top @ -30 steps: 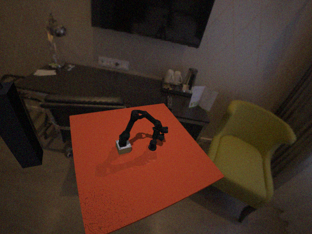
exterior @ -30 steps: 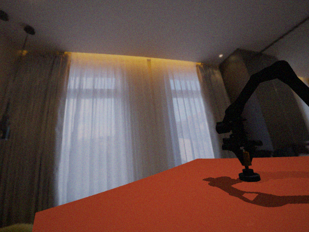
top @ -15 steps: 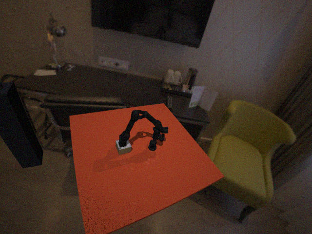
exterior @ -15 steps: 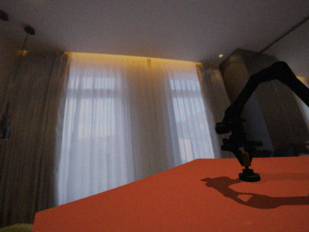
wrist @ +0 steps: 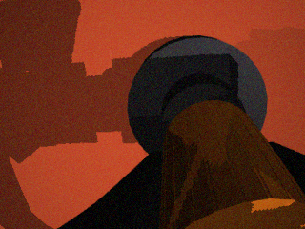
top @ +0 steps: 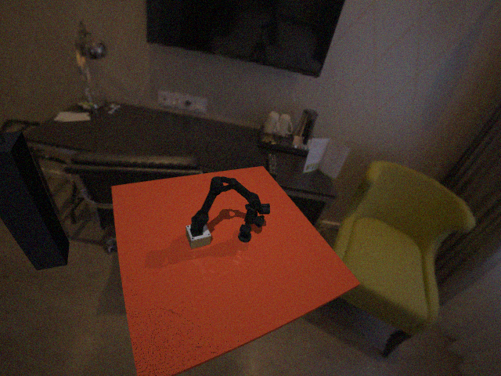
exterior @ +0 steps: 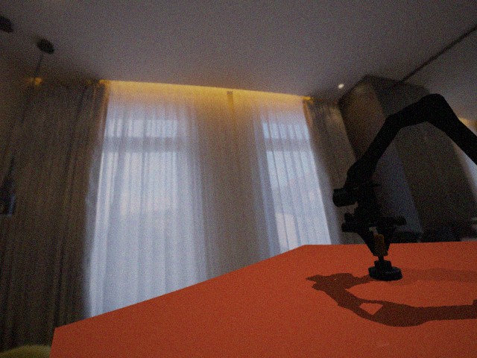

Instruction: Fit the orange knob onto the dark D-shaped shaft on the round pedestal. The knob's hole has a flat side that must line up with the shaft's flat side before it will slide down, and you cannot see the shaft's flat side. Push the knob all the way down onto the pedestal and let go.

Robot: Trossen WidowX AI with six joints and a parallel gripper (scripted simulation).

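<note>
The orange knob is 20 mm above my gripper tip. The rest, counted from my gripper tip: round dark pedestal: 40 mm below.
</note>
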